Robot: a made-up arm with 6 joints.
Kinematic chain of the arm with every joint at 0, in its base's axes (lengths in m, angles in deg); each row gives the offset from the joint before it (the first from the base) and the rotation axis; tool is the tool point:
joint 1: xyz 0 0 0.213 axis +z
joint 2: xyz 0 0 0 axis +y
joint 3: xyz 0 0 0.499 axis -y
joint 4: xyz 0 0 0 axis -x
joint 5: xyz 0.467 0 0 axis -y
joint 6: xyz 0 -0.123 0 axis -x
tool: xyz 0 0 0
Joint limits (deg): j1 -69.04..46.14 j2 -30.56..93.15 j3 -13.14..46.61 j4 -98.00..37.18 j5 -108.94..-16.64 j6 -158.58..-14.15
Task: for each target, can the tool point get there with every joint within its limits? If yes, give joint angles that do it. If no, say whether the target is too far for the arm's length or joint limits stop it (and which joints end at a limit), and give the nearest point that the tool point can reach.
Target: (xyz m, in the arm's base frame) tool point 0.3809 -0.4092 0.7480
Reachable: yes | joints -40.94 9.05 27.08 -61.05 -50.85 -90.78
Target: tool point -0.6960 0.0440 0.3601
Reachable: no: joint limits stop it (at a limit: joint 1, joint 2, joint 3) | nearest point -0.0327 -0.2329 0.7382 | short by 0.812 m
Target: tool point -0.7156 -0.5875 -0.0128
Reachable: no: joint limits stop it (at a limit: joint 1, joint 3) | nearest point 0.0520 -0.4717 -0.1412 | short by 0.787 m
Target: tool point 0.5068 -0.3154 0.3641
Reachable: yes | joints -22.80 26.19 -3.01 -39.89 -53.14 -129.68
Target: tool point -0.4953 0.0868 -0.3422
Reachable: no: joint limits stop it (at a limit: joint 1, joint 2, joint 3) | nearest point 0.0288 -0.2809 -0.2350 | short by 0.649 m
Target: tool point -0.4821 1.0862 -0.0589
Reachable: no: too far | nearest point 0.2989 0.3357 -0.0589 | short by 1.083 m
